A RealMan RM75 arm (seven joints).
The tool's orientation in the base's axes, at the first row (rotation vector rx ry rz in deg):
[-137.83 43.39 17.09]
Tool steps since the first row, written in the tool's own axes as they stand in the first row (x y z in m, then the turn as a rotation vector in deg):
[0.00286 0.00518 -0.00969 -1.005 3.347 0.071]
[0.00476 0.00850 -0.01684 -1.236 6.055 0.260]
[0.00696 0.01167 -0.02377 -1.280 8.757 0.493]
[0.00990 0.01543 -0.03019 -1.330 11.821 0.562]
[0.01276 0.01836 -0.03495 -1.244 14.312 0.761]
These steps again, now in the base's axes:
[-0.00036 -0.01053 0.00423 -2.766 -1.722 -1.265]
[-0.00050 -0.01787 0.00767 -4.536 -3.297 -2.610]
[-0.00032 -0.02512 0.01089 -6.152 -4.926 -4.056]
[0.00010 -0.03278 0.01315 -7.977 -6.891 -5.541]
[0.00088 -0.03886 0.01450 -9.363 -8.459 -6.909]

